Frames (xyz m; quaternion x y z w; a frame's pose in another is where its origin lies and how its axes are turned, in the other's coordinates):
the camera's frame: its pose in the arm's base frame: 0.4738 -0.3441 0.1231 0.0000 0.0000 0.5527 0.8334
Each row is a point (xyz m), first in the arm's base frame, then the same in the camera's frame.
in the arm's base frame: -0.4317 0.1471 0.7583
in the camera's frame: 0.1002 1.0253 0.6352
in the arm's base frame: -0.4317 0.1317 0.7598
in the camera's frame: 0.0860 1.0193 0.6367
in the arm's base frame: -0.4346 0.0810 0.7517
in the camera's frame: 0.0382 1.0022 0.6286
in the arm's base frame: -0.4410 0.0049 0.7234
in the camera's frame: -0.0344 0.9785 0.6003
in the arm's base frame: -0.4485 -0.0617 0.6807
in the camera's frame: -0.0987 0.9595 0.5576
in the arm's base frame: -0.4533 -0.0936 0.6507
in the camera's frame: -0.1299 0.9515 0.5276
